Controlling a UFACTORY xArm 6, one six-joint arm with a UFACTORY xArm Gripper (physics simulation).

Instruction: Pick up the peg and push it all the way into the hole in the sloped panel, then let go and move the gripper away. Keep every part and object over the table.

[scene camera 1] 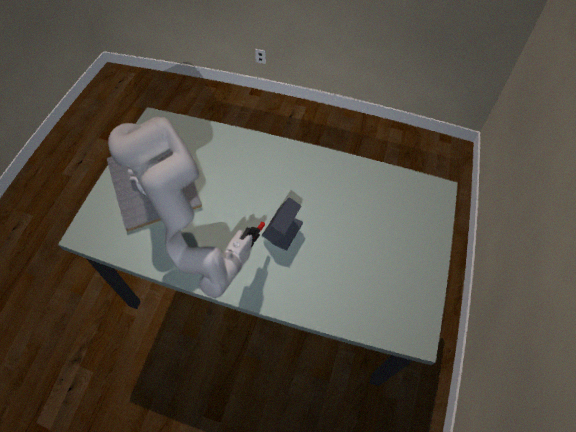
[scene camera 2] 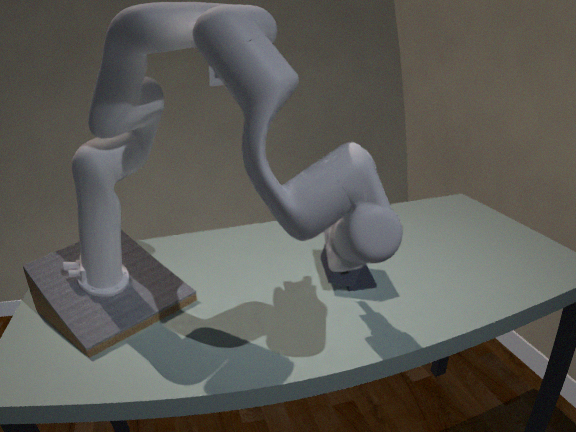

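Pixels of known places: gripper, fingertip midpoint: (scene camera 1: 256,230); arm's base at its link origin: (scene camera 2: 102,278).
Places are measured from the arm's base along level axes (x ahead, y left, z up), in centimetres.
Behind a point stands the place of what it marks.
Note:
My gripper (scene camera 1: 257,231) @[y -21.2, x 43.2, z 5.8 cm] is shut on the red peg (scene camera 1: 261,226) @[y -19.0, x 44.7, z 5.2 cm] and holds it above the table, with the peg's red end sticking out toward the dark sloped panel (scene camera 1: 286,216) @[y -14.0, x 52.6, z 4.8 cm] (scene camera 2: 363,279) @[y -17.4, x 52.6, z -6.2 cm]. In scene camera 1 the peg's end shows a little to the left of the panel, with a small gap between them in that view. In scene camera 2 the wrist hides the peg, the fingers and most of the panel. The hole in the panel does not show in either view.
The arm's base stands on a wedge-shaped wooden block (scene camera 1: 131,212) @[y -13.2, x -5.7, z -3.0 cm] (scene camera 2: 55,300) @[y -6.3, x -11.9, z 0.0 cm] at the left of the pale green table (scene camera 1: 370,240) @[y -14.0, x 83.6, z -7.1 cm] (scene camera 2: 480,250) @[y -23.0, x 86.7, z -7.0 cm]. The table's front edge runs below the wrist in scene camera 1. Shadows of the arm fall on the table top.

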